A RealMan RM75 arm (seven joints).
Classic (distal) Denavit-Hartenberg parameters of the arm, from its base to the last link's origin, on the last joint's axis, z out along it. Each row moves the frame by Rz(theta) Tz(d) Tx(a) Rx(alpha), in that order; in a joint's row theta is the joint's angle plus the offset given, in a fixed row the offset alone. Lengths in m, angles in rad.
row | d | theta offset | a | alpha
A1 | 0.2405 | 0 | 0 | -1.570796
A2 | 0 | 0 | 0 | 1.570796
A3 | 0.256 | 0 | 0 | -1.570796
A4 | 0 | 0 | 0 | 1.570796
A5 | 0.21 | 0 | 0 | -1.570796
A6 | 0 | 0 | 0 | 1.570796
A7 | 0.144 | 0 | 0 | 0
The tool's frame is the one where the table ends.
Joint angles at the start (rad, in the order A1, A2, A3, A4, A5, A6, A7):
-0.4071 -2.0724 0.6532 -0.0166 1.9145 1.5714 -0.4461
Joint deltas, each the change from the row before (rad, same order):
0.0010 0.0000 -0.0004 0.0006 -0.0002 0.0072 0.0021
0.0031 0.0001 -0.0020 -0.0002 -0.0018 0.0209 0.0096
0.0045 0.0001 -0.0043 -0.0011 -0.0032 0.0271 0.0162
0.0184 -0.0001 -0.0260 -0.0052 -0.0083 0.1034 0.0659
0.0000 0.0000 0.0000 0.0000 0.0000 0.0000 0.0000
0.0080 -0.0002 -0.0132 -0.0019 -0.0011 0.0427 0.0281
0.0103 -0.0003 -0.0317 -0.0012 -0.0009 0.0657 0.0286
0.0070 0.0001 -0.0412 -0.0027 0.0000 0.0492 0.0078
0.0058 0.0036 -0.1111 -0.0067 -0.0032 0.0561 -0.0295
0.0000 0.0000 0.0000 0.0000 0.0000 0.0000 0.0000
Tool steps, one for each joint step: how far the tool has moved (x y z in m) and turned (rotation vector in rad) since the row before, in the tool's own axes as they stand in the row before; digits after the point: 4 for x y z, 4 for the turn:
0.0008 0.0005 -0.0003 -0.0018 0.0064 0.0019
0.0024 0.0015 -0.0007 -0.0034 0.0199 0.0073
0.0032 0.0018 -0.0010 -0.0015 0.0271 0.0124
0.0126 0.0064 -0.0044 0.0055 0.1065 0.0526
0.0000 0.0000 0.0000 0.0000 0.0000 0.0000
0.0055 0.0023 -0.0017 0.0050 0.0439 0.0240
0.0094 0.0012 -0.0024 0.0179 0.0706 0.0294
0.0080 -0.0015 -0.0016 0.0293 0.0581 0.0141
0.0124 -0.0112 -0.0026 0.0908 0.0865 0.0042
0.0000 0.0000 0.0000 0.0000 0.0000 0.0000

